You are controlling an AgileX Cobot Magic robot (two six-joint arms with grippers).
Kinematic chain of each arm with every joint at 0, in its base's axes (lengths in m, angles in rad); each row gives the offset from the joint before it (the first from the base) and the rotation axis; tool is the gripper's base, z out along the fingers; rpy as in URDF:
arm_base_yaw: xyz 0 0 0.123 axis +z
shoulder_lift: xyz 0 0 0 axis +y
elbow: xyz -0.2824 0 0.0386 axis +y
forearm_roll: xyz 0.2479 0 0.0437 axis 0.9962 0 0.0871
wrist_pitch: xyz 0 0 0 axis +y
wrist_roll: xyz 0.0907 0 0.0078 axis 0.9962 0 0.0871
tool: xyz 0 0 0 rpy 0 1.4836 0
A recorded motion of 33 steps. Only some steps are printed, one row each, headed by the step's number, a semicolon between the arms.
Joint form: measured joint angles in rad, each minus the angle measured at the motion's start. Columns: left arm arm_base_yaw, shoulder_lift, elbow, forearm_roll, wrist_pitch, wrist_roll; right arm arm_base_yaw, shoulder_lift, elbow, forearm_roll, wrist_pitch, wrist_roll.
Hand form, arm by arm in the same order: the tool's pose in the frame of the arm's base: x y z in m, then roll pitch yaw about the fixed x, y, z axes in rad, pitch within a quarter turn. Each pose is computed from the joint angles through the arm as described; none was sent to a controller.
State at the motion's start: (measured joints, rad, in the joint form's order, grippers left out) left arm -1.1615 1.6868 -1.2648 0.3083 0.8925 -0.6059; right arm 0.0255 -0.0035 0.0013 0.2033 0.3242 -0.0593
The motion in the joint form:
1: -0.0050 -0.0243 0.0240 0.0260 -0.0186 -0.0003; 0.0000 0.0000 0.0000 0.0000 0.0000 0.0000
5: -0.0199 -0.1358 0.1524 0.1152 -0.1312 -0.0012; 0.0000 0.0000 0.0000 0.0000 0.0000 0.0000
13: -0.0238 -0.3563 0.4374 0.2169 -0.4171 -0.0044; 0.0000 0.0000 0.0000 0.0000 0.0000 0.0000
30: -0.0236 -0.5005 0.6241 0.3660 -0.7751 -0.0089; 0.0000 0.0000 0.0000 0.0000 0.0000 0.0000
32: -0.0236 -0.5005 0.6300 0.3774 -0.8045 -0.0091; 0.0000 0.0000 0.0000 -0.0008 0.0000 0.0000
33: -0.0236 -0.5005 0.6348 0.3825 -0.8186 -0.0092; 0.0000 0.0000 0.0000 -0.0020 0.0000 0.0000
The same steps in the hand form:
1: 0.1555 -0.3052 0.2576 3.0615 0.4560 2.3939; 0.0536 0.0072 0.1841 2.5737 1.2993 2.6482
5: 0.1447 -0.2844 0.2639 3.0244 0.5633 2.2924; 0.0536 0.0072 0.1841 2.5737 1.2993 2.6482
13: 0.1202 -0.2404 0.2595 3.0332 0.7587 2.1372; 0.0536 0.0072 0.1841 2.5737 1.2993 2.6482
30: 0.0972 -0.2215 0.2604 2.9782 1.0139 1.8504; 0.0536 0.0072 0.1841 2.5737 1.2993 2.6482
32: 0.0959 -0.2224 0.2604 2.9708 1.0305 1.8227; 0.0536 0.0072 0.1841 2.5763 1.2997 2.6507
33: 0.0951 -0.2226 0.2597 2.9683 1.0365 1.8103; 0.0536 0.0072 0.1841 2.5802 1.3002 2.6543

